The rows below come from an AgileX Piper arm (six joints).
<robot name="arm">
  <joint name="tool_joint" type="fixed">
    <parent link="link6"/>
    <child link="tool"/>
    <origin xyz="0 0 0" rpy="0 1.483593 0"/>
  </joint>
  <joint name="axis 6" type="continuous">
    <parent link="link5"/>
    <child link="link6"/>
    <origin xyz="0.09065 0 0.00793" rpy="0 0 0"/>
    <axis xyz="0.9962 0 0.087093"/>
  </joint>
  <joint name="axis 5" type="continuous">
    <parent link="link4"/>
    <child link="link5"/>
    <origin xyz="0 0 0" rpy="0 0 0"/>
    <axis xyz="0 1 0"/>
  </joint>
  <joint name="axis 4" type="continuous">
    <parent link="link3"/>
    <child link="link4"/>
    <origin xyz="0.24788 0 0.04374" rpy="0 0 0"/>
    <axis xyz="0.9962 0 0.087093"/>
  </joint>
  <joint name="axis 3" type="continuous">
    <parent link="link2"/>
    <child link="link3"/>
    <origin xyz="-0.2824 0 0.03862" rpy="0 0 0"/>
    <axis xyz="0 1 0"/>
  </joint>
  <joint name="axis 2" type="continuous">
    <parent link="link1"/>
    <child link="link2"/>
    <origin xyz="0 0 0" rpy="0 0 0"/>
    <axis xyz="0 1 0"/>
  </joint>
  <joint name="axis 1" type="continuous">
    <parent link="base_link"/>
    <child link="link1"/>
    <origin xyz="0 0 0.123" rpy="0 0 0"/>
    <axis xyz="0 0 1"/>
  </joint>
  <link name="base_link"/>
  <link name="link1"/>
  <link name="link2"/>
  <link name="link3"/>
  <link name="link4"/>
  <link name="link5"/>
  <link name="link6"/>
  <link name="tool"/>
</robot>
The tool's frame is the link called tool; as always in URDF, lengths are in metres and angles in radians. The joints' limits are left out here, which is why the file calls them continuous.
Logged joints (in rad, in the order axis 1, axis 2, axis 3, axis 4, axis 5, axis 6), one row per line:
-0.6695 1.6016 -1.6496 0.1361 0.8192 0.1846
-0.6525 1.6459 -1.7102 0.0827 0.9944 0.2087
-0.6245 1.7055 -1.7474 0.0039 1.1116 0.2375
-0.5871 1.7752 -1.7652 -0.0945 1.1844 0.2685
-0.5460 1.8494 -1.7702 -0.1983 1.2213 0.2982
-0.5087 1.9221 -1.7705 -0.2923 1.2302 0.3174
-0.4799 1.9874 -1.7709 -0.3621 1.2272 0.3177
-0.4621 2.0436 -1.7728 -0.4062 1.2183 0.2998
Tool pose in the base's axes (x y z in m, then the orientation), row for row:
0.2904 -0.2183 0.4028 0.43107 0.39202 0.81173 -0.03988
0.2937 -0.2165 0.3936 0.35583 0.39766 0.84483 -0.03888
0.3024 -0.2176 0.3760 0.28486 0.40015 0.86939 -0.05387
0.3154 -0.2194 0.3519 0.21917 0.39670 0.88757 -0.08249
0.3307 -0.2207 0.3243 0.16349 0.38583 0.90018 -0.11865
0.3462 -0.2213 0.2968 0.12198 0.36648 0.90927 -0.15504
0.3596 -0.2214 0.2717 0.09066 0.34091 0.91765 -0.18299
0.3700 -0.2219 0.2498 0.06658 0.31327 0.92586 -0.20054
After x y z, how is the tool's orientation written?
As a quaternion, w x y z.
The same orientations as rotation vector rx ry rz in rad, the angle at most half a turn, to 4 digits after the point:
0.9776 2.0243 -0.0995
1.0272 2.1822 -0.1004
1.0703 2.3253 -0.1441
1.0976 2.4559 -0.2282
1.1002 2.5669 -0.3383
1.0697 2.6540 -0.4525
1.0133 2.7275 -0.5439
0.9445 2.7915 -0.6046

